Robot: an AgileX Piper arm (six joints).
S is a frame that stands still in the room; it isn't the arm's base.
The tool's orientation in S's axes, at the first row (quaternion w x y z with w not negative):
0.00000 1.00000 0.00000 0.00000
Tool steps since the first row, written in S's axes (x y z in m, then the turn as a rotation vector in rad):
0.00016 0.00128 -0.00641 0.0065 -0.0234 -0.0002
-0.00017 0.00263 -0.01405 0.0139 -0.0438 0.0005
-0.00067 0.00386 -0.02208 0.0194 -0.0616 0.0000
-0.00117 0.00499 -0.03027 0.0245 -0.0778 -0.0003
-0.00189 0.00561 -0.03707 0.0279 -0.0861 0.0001
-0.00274 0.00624 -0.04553 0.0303 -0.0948 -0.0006
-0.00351 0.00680 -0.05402 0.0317 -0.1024 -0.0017
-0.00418 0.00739 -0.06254 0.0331 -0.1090 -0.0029
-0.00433 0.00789 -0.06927 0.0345 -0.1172 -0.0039
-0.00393 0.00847 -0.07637 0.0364 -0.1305 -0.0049
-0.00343 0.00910 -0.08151 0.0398 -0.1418 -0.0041
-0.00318 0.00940 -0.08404 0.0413 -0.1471 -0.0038
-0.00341 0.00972 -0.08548 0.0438 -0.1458 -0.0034
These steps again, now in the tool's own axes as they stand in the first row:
0.00016 -0.00128 0.00641 0.0065 0.0234 0.0002
-0.00017 -0.00263 0.01405 0.0139 0.0438 -0.0005
-0.00067 -0.00386 0.02208 0.0194 0.0616 0.0000
-0.00117 -0.00499 0.03027 0.0245 0.0778 0.0003
-0.00189 -0.00561 0.03707 0.0279 0.0861 -0.0001
-0.00274 -0.00624 0.04553 0.0303 0.0948 0.0006
-0.00351 -0.00680 0.05402 0.0317 0.1024 0.0017
-0.00418 -0.00739 0.06254 0.0331 0.1090 0.0029
-0.00433 -0.00789 0.06927 0.0345 0.1172 0.0039
-0.00393 -0.00847 0.07637 0.0364 0.1305 0.0049
-0.00343 -0.00910 0.08151 0.0398 0.1418 0.0041
-0.00318 -0.00940 0.08404 0.0413 0.1471 0.0038
-0.00341 -0.00972 0.08548 0.0438 0.1458 0.0034

